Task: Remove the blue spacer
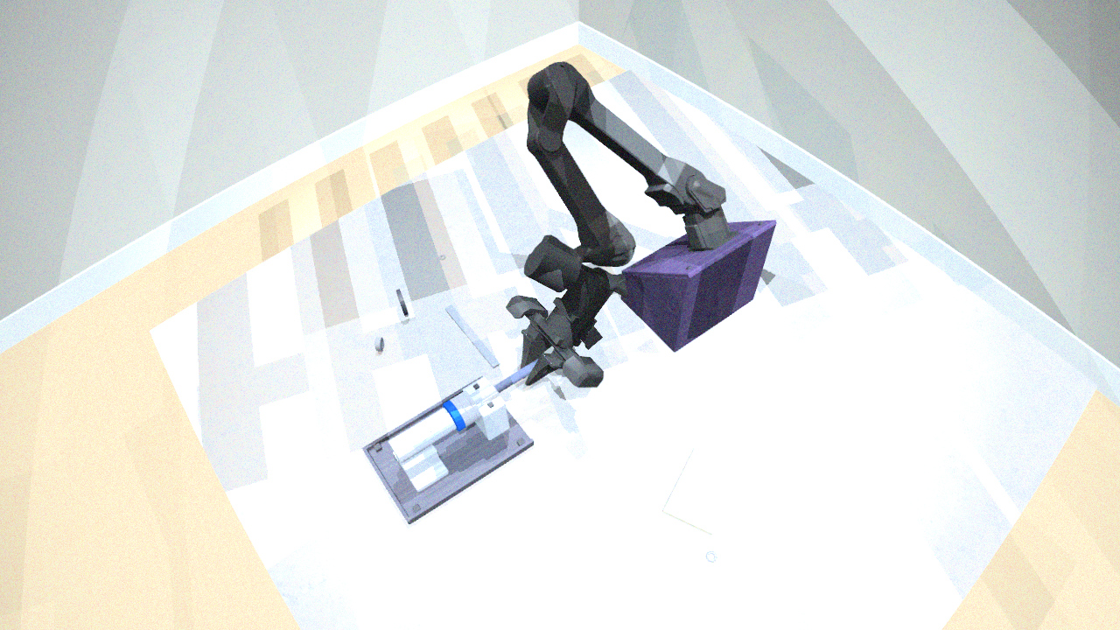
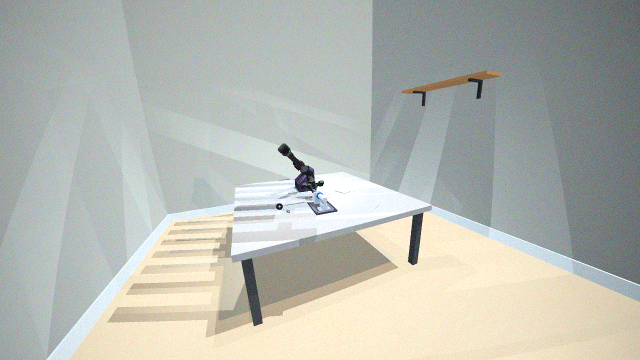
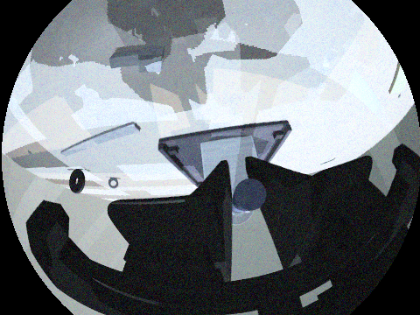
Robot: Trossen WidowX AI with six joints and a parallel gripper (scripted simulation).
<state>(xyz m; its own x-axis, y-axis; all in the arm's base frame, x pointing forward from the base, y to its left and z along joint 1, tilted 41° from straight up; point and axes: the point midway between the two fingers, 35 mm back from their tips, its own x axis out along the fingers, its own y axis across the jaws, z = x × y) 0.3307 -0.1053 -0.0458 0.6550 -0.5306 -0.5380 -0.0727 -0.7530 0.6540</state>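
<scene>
Now: gripper tip 60 mm short of the shaft and 20 mm below it. The rest, counted from my gripper tip: blue spacer 130 mm ahead, 10 mm to the right, 20 mm above; black ring 50 mm ahead, 290 mm to the right, 30 mm below; thin metal strip 10 mm behind, 160 mm to the right, 50 mm below.
</scene>
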